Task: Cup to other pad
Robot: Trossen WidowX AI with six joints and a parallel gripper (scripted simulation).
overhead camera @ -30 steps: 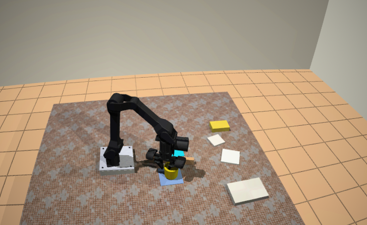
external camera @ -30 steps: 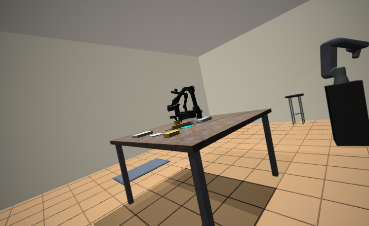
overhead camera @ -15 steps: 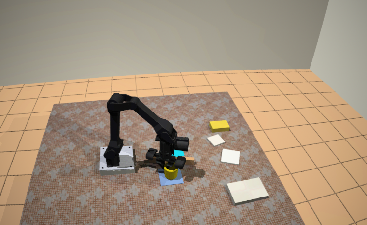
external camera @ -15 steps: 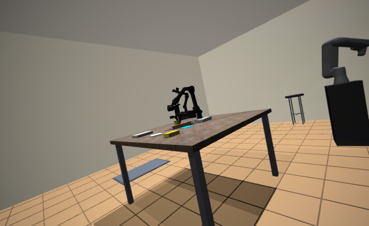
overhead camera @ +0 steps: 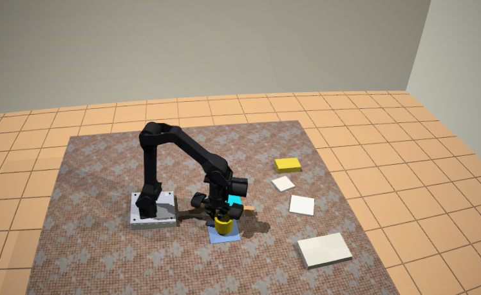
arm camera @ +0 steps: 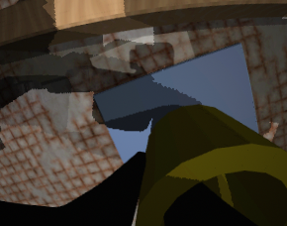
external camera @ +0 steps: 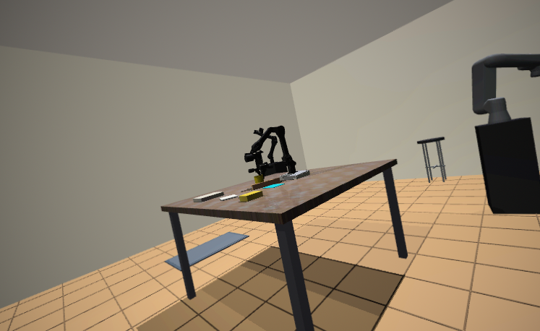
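My gripper tip is 50 mm above the light blue pad, 20 mm to the left of it and 20 mm short of it. The rest, counted from my gripper tip: wooden bar (70 mm to the left, 60 mm ahead, 40 mm below); then white slab (350 mm ahead, 240 mm to the right, 30 mm below); then yellow cup (20 mm to the right, 20 mm ahead).
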